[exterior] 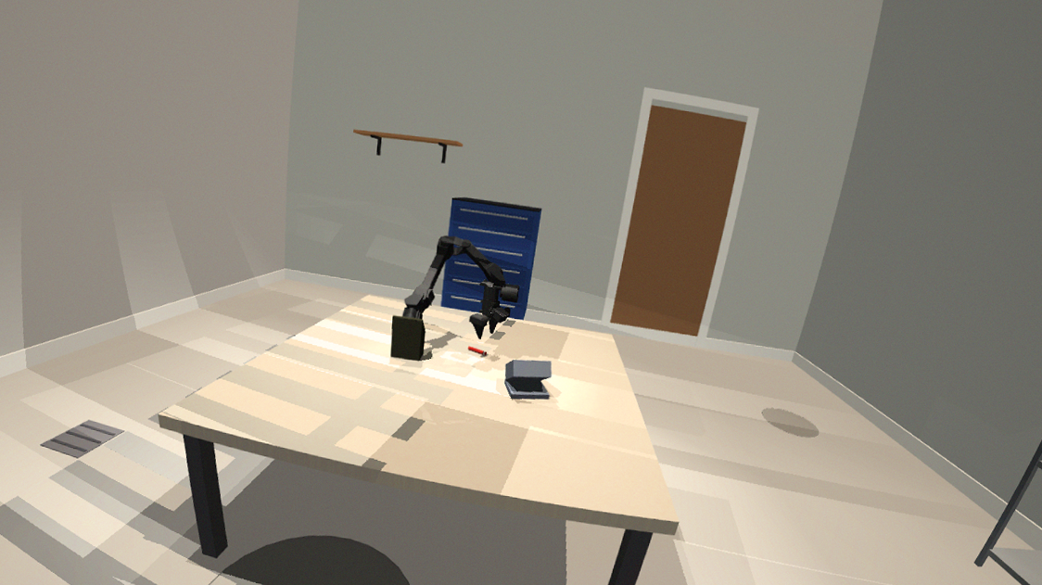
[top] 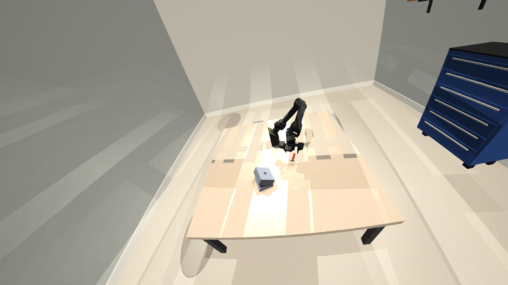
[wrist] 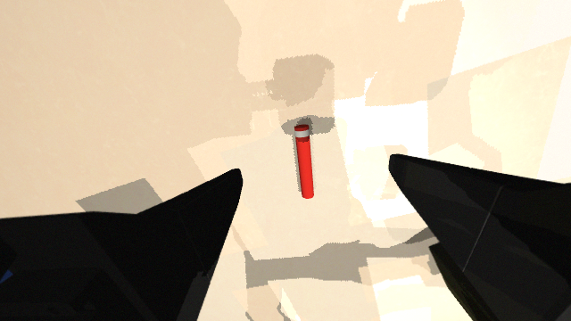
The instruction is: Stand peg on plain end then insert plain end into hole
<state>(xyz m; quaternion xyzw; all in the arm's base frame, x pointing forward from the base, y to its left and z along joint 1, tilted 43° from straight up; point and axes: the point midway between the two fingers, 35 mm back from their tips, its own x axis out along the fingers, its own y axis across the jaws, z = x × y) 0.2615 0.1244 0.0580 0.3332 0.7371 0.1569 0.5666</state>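
My gripper tip is now 1 cm past the red peg, 1 cm to the right of it and 7 cm above it. Also, from my gripper tip: grey sloped panel (19 cm ahead, 22 cm to the right, 1 cm below).
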